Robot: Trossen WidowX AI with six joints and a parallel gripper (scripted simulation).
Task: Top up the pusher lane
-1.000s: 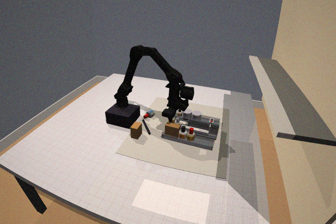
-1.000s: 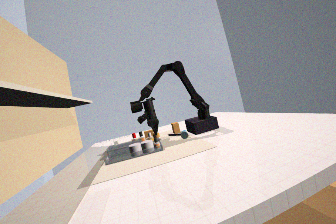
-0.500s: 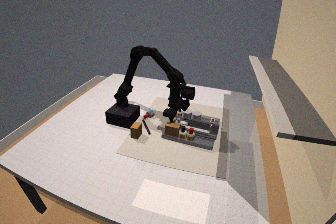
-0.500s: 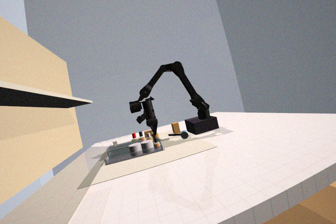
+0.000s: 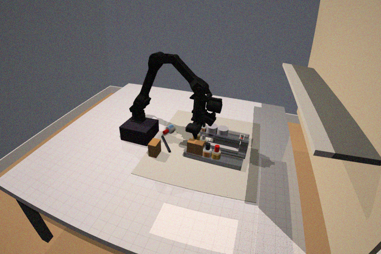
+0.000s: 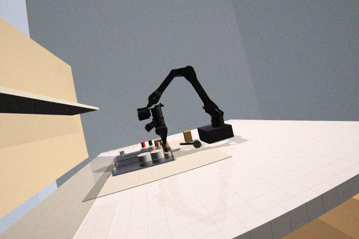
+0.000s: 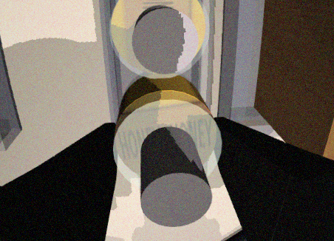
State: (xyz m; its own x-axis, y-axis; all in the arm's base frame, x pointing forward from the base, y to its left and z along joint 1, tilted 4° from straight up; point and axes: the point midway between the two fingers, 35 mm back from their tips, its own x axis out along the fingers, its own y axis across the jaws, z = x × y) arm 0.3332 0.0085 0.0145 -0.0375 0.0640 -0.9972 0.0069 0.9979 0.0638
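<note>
Right now my gripper tip is 8 cm to the left of the brown box, 2 cm short of it and 2 cm above it. The rest, counted from my gripper tip: white pusher plate (14 cm ahead, 3 cm to the left, 1 cm below); then black stick (14 cm behind, 6 cm to the right, 5 cm below).
</note>
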